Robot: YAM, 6 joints.
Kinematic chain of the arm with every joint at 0, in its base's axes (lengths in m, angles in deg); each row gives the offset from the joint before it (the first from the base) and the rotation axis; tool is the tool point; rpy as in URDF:
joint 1: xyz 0 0 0.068 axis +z
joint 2: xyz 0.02 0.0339 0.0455 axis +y
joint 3: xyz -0.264 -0.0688 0 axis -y
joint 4: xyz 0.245 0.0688 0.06 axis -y
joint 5: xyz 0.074 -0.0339 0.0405 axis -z
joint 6: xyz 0.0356 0 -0.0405 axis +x
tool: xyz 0 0 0 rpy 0 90 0
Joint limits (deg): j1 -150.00..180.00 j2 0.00..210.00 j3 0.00..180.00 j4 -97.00..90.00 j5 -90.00..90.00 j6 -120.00..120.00
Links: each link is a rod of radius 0.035 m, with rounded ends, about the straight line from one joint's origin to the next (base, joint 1, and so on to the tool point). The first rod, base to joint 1, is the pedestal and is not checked.
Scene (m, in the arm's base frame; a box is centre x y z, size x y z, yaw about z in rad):
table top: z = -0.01
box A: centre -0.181 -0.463 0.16 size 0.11 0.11 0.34 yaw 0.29
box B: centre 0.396 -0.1 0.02 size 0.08 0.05 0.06 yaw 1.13
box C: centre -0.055 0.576 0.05 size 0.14 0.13 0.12 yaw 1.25
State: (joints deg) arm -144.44 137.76 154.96 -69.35 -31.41 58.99
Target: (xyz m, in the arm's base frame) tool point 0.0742 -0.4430 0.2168
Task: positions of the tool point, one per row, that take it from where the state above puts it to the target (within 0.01 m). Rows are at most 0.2 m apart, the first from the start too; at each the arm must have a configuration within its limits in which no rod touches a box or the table.
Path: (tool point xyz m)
1: -0.3041 -0.3426 0.3685
2: -0.2133 -0.3569 0.3943
3: -0.1271 -0.3473 0.4153
4: -0.0394 -0.4203 0.3195
5: 0.0742 -0.4430 0.2168

